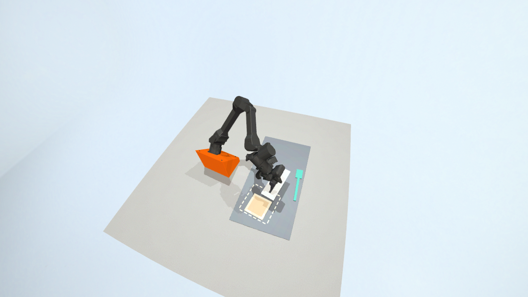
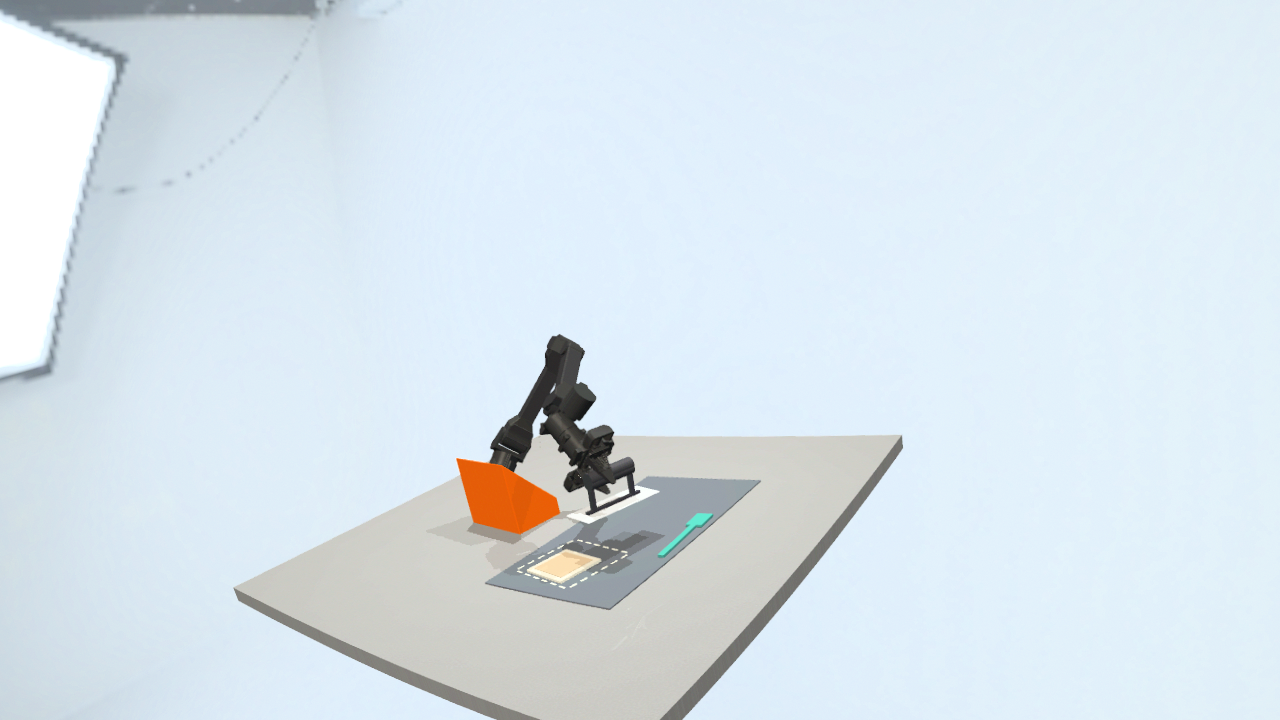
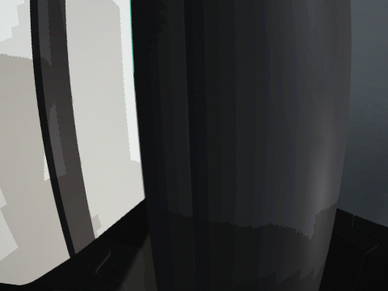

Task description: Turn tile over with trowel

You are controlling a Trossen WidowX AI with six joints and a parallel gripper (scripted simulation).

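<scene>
Right now my gripper tip is 140 mm above the teal trowel, 110 mm to the right of it and 90 mm short of it. From my gripper tip the other things lie so: tile (140 mm below, 100 mm to the right, 90 mm behind); then grey mat (170 mm below, 90 mm to the left, 40 mm behind); then white-bladed tool (30 mm behind, 10 mm below).
</scene>
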